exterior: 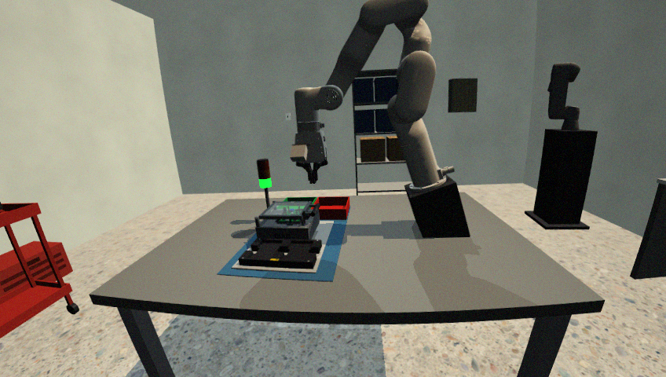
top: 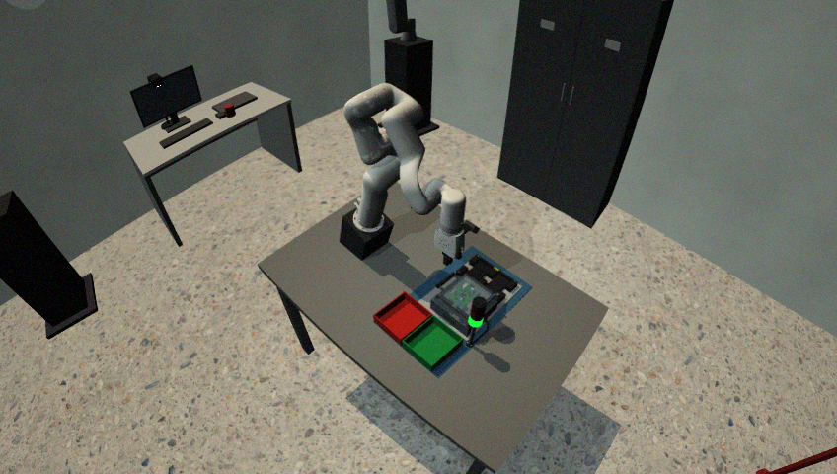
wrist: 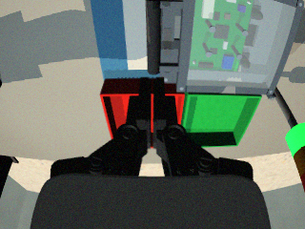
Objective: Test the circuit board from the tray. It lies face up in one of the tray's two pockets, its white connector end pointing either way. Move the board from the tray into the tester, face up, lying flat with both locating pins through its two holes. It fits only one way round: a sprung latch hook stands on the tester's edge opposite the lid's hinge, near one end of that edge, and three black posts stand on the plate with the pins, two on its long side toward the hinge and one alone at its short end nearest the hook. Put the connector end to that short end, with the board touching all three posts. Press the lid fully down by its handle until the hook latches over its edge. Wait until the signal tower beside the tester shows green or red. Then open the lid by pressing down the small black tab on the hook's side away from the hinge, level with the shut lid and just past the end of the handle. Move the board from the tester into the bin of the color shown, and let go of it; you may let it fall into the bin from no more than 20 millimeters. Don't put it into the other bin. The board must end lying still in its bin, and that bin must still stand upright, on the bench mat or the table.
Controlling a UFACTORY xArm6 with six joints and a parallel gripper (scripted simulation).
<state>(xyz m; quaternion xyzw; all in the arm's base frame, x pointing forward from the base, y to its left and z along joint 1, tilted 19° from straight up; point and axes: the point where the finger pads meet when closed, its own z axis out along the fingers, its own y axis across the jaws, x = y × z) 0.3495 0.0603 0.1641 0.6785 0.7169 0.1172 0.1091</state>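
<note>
My gripper is now 20 mm short of the black latch hook, 60 mm to the right of it and 120 mm above it. Round my hand: green circuit board: 80 mm ahead, 10 mm to the left, 140 mm below; tester lid: 90 mm ahead, 10 mm to the left, 120 mm below; tester plate: 90 mm ahead, 10 mm to the left, 140 mm below.
</note>
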